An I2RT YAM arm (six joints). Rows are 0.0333 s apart.
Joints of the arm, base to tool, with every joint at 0 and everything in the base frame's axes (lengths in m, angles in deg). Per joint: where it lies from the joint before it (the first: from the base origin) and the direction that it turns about. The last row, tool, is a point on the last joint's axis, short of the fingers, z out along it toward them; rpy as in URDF.
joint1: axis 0 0 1 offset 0.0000 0.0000 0.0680
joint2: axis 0 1 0 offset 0.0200 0.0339 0.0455
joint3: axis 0 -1 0 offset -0.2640 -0.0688 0.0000
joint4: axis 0 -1 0 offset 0.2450 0.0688 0.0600
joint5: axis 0 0 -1 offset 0.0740 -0.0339 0.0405
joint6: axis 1 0 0 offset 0.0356 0.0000 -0.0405
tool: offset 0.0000 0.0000 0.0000 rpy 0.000 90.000 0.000
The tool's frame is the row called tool.
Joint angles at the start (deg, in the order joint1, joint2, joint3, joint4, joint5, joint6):
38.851 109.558 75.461 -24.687 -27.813 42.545
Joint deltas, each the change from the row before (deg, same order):
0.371 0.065 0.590 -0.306 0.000 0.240
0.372 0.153 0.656 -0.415 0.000 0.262
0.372 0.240 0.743 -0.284 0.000 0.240
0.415 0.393 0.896 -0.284 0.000 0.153
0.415 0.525 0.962 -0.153 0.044 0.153
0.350 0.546 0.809 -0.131 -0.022 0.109
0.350 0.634 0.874 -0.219 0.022 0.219
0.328 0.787 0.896 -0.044 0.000 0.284
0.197 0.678 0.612 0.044 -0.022 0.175
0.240 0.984 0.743 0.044 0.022 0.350
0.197 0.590 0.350 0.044 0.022 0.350
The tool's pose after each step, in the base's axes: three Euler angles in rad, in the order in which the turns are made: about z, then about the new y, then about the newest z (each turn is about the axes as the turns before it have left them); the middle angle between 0 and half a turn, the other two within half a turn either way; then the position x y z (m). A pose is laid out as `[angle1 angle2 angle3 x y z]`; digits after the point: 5 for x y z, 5 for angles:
[1.47567 2.42594 1.39873 0.30014 0.26642 0.18667]
[1.48091 2.42486 1.40164 0.29959 0.26935 0.18861]
[1.48430 2.42216 1.40170 0.29945 0.27264 0.19053]
[1.48847 2.41946 1.40028 0.29956 0.27658 0.19222]
[1.49083 2.41640 1.39698 0.30007 0.28089 0.19346]
[1.49558 2.41453 1.39680 0.30053 0.28463 0.19379]
[1.50093 2.41449 1.39988 0.30109 0.28849 0.19373]
[1.50577 2.41368 1.40365 0.30211 0.29260 0.19286]
[1.50997 2.41373 1.40745 0.30313 0.29549 0.19134]
[1.51641 2.41641 1.41684 0.30451 0.29911 0.18828]
[1.52210 2.41907 1.42624 0.30484 0.30139 0.18593]

